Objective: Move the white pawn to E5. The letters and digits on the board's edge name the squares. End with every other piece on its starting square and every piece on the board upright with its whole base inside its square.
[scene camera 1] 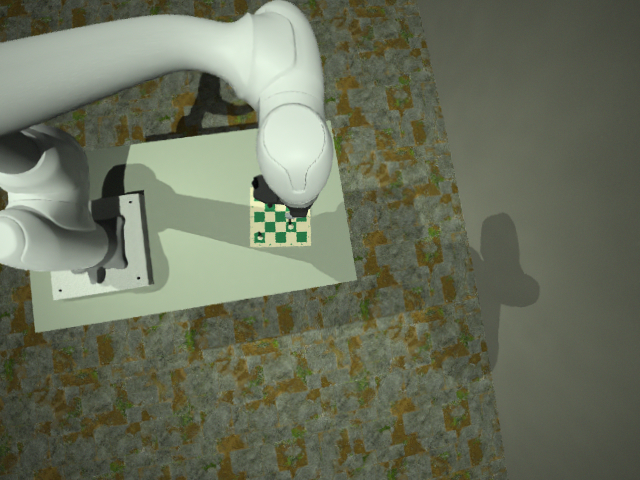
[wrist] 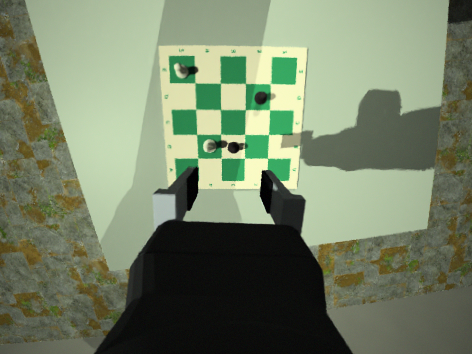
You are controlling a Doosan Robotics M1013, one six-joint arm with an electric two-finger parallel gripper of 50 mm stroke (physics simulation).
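Places are measured from the arm's base along level axes (x ahead, y left, z up), in centimetres.
Pixels of known places: gripper, fingertip midpoint: (wrist: 229,181); arm's base at its link origin: (scene camera 1: 99,245).
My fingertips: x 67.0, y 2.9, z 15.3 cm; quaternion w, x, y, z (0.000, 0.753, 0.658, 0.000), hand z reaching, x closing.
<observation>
Ahead of a thing's pixels: the offset from my fingertips to its top centre. Level surfaces: height alone.
A white piece with a round head, apparently the white pawn @[dx -12.6, dy -6.0, dz -14.4 cm] (scene camera 1: 259,236) (wrist: 181,71), stands upright on green E5, its base inside the square. The board (scene camera 1: 306,244) (wrist: 303,65) lies flat. Another white piece @[dx -1.3, dy -3.1, dz -13.2 cm] (scene camera 1: 291,226) (wrist: 209,146) stands on B4; its type is hard to tell. A black piece @[dx -0.7, dy +0.6, dz -14.4 cm] (wrist: 233,147) stands on B3 and another black piece @[dx -8.0, dy +5.5, dz -14.4 cm] (wrist: 260,97) on D2, both upright. My gripper (wrist: 229,181) is open and empty, high above the board near its A edge, apart from all pieces. In the scene view the wrist mostly hides it.
The pale table top @[dz -18.2 cm] (scene camera 1: 206,279) (wrist: 360,200) lies around the board. The robot's base plate (scene camera 1: 135,248) is at the left of the table in the scene view. Patterned floor (scene camera 1: 258,387) (wrist: 45,210) surrounds the table. The arm's shadows cross the table and part of the board.
</observation>
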